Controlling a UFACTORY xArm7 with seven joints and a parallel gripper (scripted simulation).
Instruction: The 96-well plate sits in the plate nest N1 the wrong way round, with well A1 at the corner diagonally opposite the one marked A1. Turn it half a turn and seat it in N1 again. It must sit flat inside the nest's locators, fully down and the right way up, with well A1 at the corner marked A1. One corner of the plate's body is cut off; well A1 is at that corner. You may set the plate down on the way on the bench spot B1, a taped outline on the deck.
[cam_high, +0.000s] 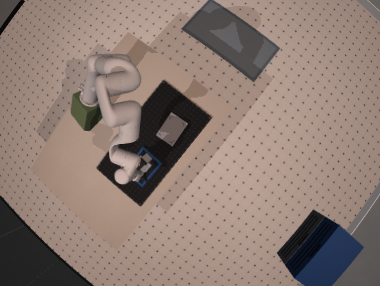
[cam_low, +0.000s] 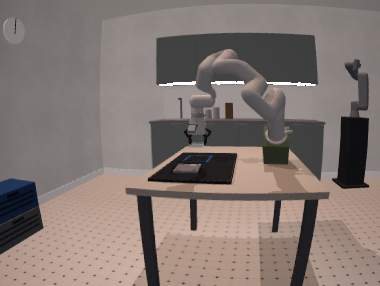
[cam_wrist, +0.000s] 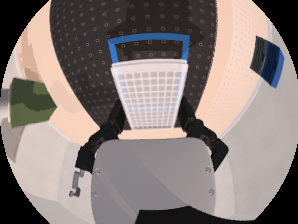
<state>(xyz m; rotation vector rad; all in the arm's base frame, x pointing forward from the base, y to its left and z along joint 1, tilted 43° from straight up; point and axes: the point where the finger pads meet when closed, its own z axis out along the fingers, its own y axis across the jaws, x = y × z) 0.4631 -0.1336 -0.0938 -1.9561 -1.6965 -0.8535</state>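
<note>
Right now the grey plate nest N1 is 290 mm to the left of my hand, 90 mm below it and 10 mm ahead of it. Also, from my hand: white 96-well plate: 10 mm below.
</note>
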